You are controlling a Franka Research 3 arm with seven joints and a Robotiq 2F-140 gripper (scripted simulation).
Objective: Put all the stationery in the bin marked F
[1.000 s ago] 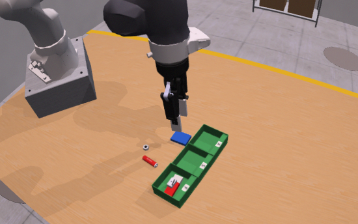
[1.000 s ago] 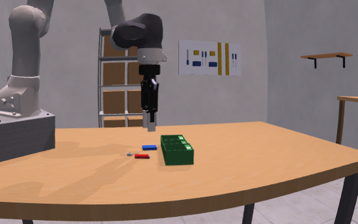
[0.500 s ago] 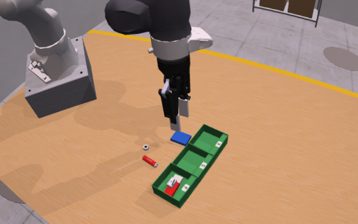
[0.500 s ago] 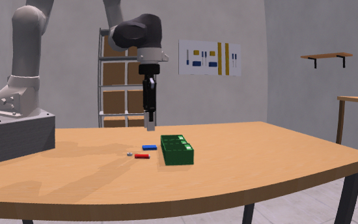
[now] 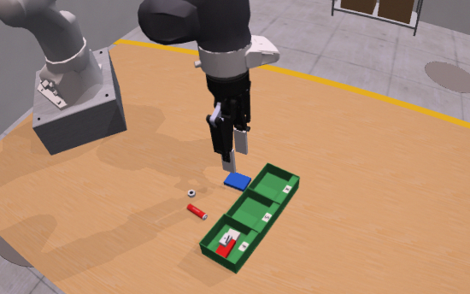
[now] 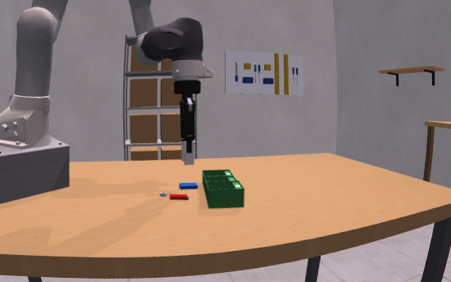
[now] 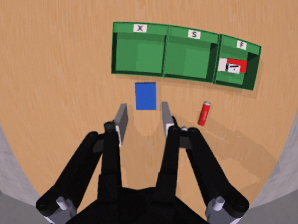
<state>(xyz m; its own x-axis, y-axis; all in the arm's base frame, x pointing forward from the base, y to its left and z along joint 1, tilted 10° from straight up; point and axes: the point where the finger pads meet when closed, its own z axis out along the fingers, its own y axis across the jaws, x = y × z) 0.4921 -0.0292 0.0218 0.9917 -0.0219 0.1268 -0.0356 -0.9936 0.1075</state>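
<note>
Right now my hand is 10 cm above the flat blue block. Also, from my hand: red cylinder 11 cm to the right, 10 cm below, 4 cm behind; then metal nut 10 cm below, 8 cm behind, 7 cm to the right; then green three-compartment bin 8 cm to the right, 8 cm below, 7 cm ahead.
</note>
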